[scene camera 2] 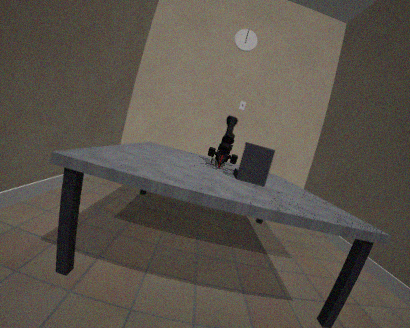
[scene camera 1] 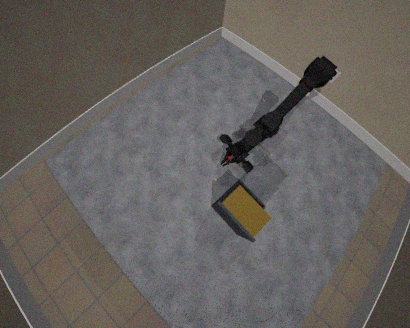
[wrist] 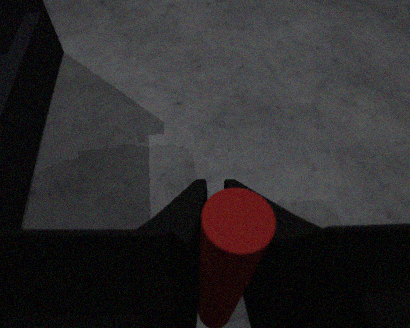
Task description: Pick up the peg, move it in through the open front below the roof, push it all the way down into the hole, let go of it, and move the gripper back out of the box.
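Places are measured from the arm's base along level axes (x left, y ahead, z down), in centimetres.
Pixels of known places: gripper, fingertip midpoint: (scene camera 2: 219,164) (scene camera 1: 221,165) (wrist: 214,189).
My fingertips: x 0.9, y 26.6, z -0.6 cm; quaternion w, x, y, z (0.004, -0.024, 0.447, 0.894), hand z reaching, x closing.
Behind a point stands the place of what it marks.
A red peg (scene camera 1: 229,158) {x 1.4, y 23.8, z -5.6 cm} (scene camera 2: 221,160) {x 1.4, y 23.6, z -2.7 cm} (wrist: 238,222) {x 1.2, y 23.4, z -5.8 cm} is held between the black fingers. In the wrist view its round top faces the camera and its lower end leans slightly left. My gripper (scene camera 1: 226,161) {x 0.9, y 26.6, z -0.6 cm} (scene camera 2: 219,165) {x 0.9, y 26.6, z -0.6 cm} (wrist: 214,189) {x 0.9, y 26.6, z -0.6 cm} is shut on the peg, above the table. The box is dark grey with a yellow roof (scene camera 1: 246,212) {x 19.9, y 35.3, z -16.9 cm}. The box (scene camera 1: 232,221) {x 19.7, y 40.0, z -13.9 cm} (scene camera 2: 256,165) {x 20.4, y 40.0, z -6.5 cm} (wrist: 31,125) {x 11.2, y 32.0, z 2.0 cm} stands beside the gripper, below it in scene view 1, to its right in scene view 2, and at the left edge of the wrist view. The peg is outside the box. The hole does not show.
The grey table (scene camera 1: 150,150) {x -25.4, y 48.1, z 3.3 cm} (scene camera 2: 165,170) {x -18.2, y 69.3, z 3.3 cm} (wrist: 280,100) {x -4.9, y 35.7, z 3.3 cm} carries the box. The black arm (scene camera 1: 290,102) {x 1.6, y 1.6, z -25.8 cm} (scene camera 2: 229,130) {x 0.8, y 3.5, z -23.0 cm} reaches over the table from its far edge. Shadows of the arm and box lie on the table around the gripper.
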